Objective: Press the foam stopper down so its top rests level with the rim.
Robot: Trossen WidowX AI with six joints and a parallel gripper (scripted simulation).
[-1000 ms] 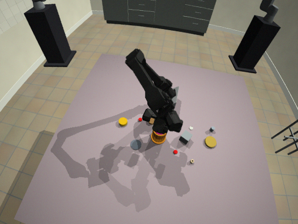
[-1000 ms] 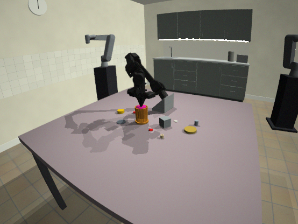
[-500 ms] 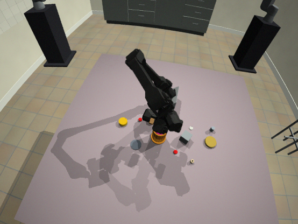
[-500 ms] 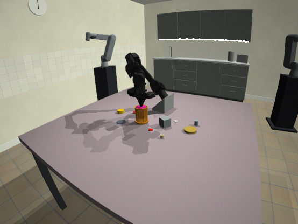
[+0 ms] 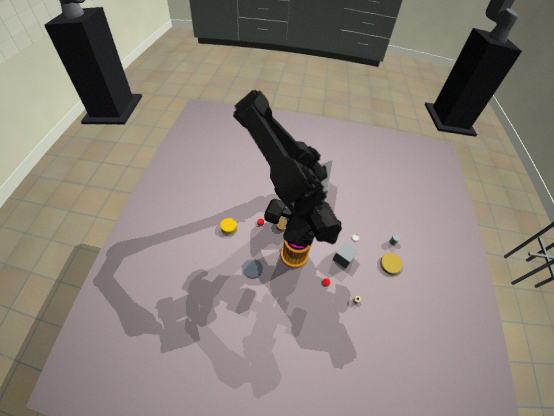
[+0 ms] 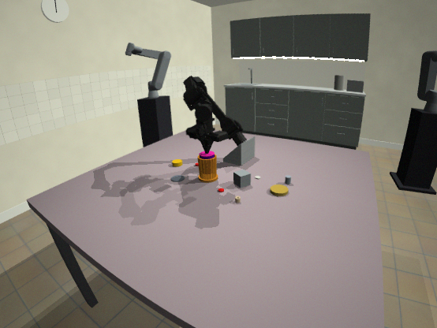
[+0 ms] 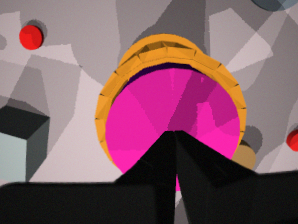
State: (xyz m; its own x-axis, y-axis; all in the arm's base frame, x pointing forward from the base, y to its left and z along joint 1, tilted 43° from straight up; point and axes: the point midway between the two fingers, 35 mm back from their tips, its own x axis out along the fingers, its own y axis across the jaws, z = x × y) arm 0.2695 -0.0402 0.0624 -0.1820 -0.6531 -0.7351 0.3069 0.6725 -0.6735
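Now: the magenta foam stopper 50 mm below my hand. From my hand the other things lie so: grey cube: 150 mm to the left, 120 mm below; then red button: 150 mm below, 100 mm to the left, 80 mm ahead; then brown disc: 140 mm below, 100 mm behind, 40 mm to the right.
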